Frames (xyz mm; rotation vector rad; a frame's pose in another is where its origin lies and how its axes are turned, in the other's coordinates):
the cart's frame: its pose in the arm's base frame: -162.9 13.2 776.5 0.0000 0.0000 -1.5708
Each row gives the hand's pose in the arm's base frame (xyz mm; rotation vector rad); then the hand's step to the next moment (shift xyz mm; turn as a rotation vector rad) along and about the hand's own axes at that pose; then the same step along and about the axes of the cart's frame.
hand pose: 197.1 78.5 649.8 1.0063 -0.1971 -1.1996
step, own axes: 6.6 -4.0 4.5 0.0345 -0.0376 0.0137
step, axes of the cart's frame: 8.0 -2.8 -2.7 0.0367 -0.0201 -0.0322
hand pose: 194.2 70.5 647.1 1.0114 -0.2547 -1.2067
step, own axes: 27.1 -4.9 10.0 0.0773 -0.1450 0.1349
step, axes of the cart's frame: 28.4 0.8 -7.1 0.1356 -0.1525 -0.0597
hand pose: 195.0 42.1 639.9 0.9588 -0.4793 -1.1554
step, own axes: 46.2 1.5 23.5 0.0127 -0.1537 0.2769
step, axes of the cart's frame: 51.4 0.1 7.2 0.1315 -0.2878 0.0184
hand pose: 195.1 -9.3 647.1 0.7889 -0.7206 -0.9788
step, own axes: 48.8 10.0 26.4 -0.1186 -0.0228 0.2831
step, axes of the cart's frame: 47.4 1.4 30.5 -0.0306 -0.2864 0.1086
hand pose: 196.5 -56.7 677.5 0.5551 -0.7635 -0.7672
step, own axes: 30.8 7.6 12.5 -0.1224 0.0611 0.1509
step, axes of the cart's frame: 21.5 8.2 25.1 -0.1066 -0.1516 0.0845
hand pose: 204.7 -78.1 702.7 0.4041 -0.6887 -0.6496
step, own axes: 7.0 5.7 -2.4 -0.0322 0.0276 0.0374
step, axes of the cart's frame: 0.2 8.2 4.6 -0.0368 -0.0335 0.0268
